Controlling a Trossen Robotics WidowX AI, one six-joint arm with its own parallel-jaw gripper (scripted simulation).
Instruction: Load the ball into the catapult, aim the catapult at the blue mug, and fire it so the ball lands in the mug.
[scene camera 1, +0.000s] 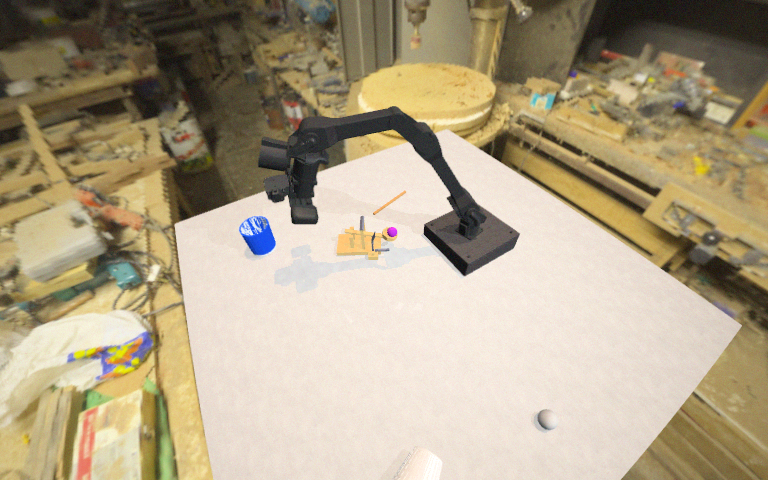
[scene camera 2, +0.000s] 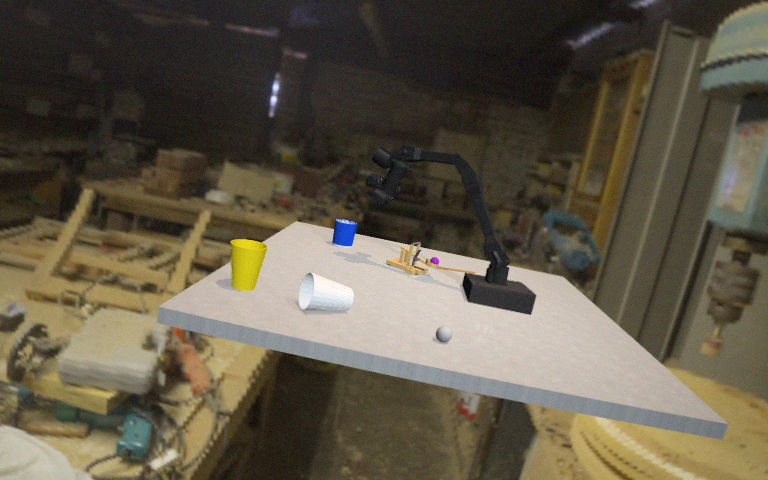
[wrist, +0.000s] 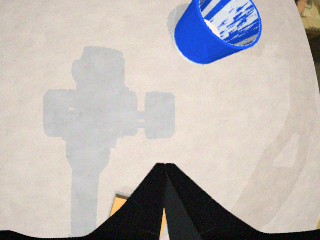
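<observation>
My gripper (scene camera 1: 297, 214) is shut and holds nothing, and the wrist view shows my gripper too (wrist: 164, 171). There is a wooden catapult (scene camera 1: 354, 242), which can also be seen in scene camera 2 (scene camera 2: 412, 268). I see a blue mug (scene camera 1: 256, 232) as well. A yellow cup (scene camera 2: 247, 256) is here too; in scene camera 1 the yellow cup is out of frame, and in the wrist view the yellow cup is out of frame.
</observation>
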